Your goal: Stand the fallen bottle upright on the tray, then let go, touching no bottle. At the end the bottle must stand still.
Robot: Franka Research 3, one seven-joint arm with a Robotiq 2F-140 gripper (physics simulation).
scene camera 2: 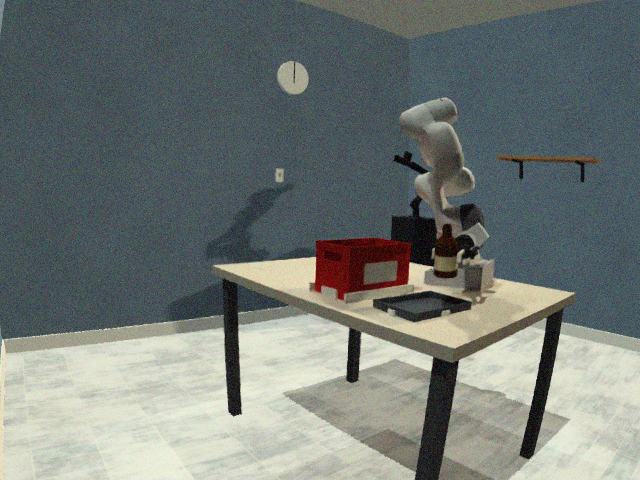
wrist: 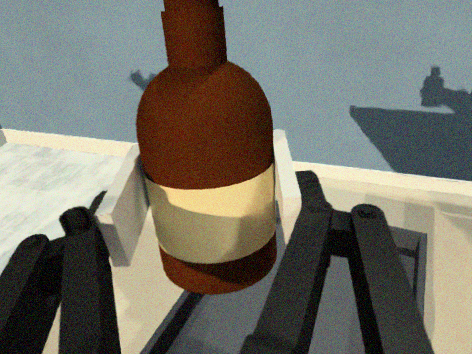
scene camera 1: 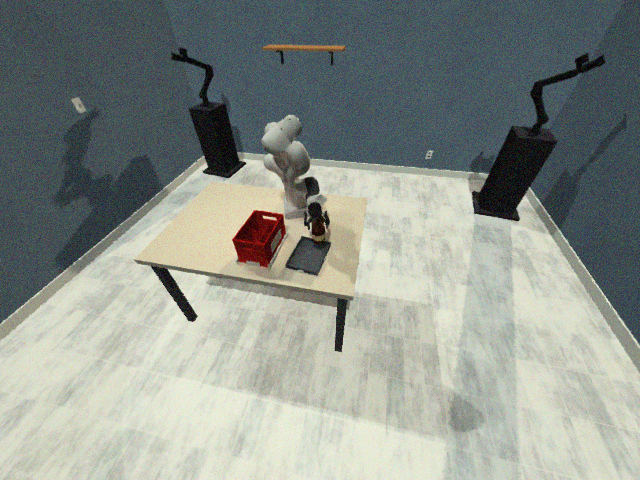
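The brown bottle with a cream label (scene camera 1: 318, 233) (scene camera 2: 445, 242) (wrist: 205, 125) is close to upright, neck up, between the fingers. My gripper (scene camera 1: 316, 222) (scene camera 2: 446, 255) (wrist: 210, 159) is shut on it, with the light pads on both sides at label height. The dark tray (scene camera 1: 309, 257) (scene camera 2: 400, 309) (wrist: 220, 322) lies flat on the table. The bottle's base is near the tray's back edge in scene camera 1 and looks raised above tray height in scene camera 2. In the wrist view the tray shows below the base. The exact gap is hidden.
A red crate (scene camera 1: 249, 253) (scene camera 2: 333, 271) stands beside the tray, with low white strips at its foot. Its inside is too dark to tell. The table (scene camera 1: 206, 227) (scene camera 2: 268, 273) has its front and side edges close to the tray. The arm's base stands behind the bottle.
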